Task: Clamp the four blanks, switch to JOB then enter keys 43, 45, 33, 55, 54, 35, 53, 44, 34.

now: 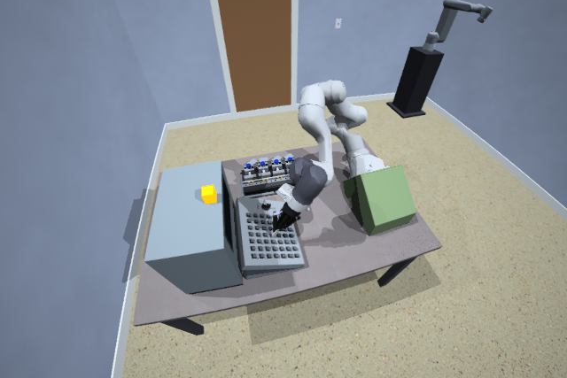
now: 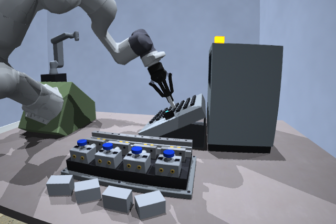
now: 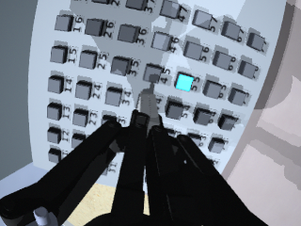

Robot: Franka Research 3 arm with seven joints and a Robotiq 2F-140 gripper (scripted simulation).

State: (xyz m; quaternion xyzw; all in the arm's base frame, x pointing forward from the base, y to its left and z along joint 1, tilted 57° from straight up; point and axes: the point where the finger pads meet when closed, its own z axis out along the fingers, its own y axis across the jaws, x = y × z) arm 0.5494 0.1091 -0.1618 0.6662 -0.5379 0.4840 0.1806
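My hand is 4 cm above the key, 3 cm to the left of it and 2 cm past it. The rest, counted from my hand: keypad 7 cm below, 5 cm to the right, 4 cm ahead; then selector knob 16 cm to the right, 2 cm below, 1 cm ahead.
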